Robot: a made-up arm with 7 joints. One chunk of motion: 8 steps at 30 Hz.
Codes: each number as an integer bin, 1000 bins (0 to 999) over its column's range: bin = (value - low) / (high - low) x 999, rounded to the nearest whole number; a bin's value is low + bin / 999 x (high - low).
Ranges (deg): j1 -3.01..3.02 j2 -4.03..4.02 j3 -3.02..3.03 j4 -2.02..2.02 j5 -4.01..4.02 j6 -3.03..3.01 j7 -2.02..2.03
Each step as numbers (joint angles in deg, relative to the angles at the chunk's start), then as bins.
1 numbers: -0.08 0.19 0.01 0.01 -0.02 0.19 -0.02
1 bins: 485 524 500 502 496 533 493
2 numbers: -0.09 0.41 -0.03 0.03 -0.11 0.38 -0.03
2 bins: 484 551 494 507 485 564 491
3 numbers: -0.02 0.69 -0.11 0.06 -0.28 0.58 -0.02
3 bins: 495 586 481 514 464 597 493
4 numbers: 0.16 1.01 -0.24 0.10 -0.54 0.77 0.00
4 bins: 525 625 459 524 432 629 498
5 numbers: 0.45 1.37 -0.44 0.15 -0.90 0.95 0.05
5 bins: 573 670 426 537 387 658 511
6 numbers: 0.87 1.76 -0.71 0.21 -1.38 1.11 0.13
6 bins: 643 719 381 551 327 685 530
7 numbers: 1.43 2.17 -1.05 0.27 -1.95 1.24 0.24
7 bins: 736 769 325 566 256 706 557
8 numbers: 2.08 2.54 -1.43 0.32 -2.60 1.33 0.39
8 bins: 843 815 263 579 175 721 594
